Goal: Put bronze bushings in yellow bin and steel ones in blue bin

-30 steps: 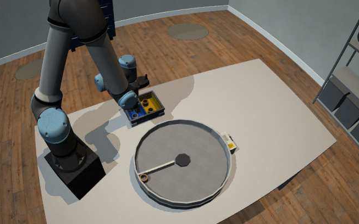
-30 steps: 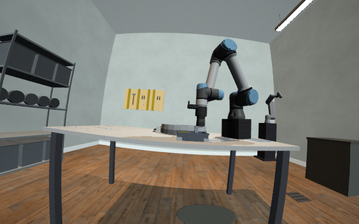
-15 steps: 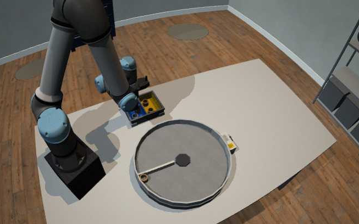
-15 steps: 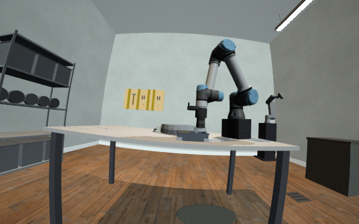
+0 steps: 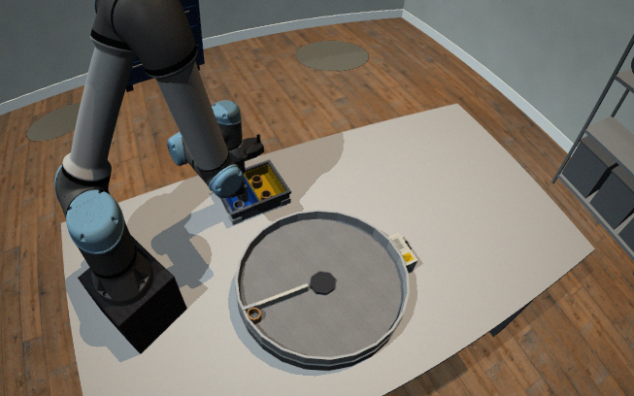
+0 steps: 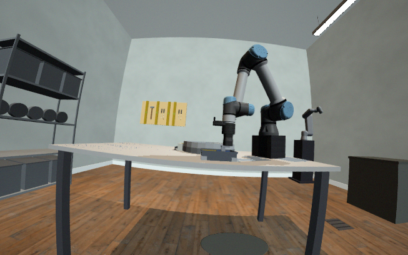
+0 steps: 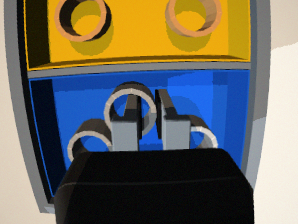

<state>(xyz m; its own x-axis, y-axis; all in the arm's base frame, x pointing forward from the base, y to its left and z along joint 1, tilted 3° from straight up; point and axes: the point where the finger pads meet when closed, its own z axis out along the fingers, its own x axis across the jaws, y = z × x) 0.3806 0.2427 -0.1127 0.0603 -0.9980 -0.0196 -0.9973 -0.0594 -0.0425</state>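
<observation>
Right now my hand is 30 mm short of the bin and 10 mm to the right of it. The rest, counted from my hand: round grey turntable: 80 mm ahead, 370 mm to the right, 20 mm above.
</observation>
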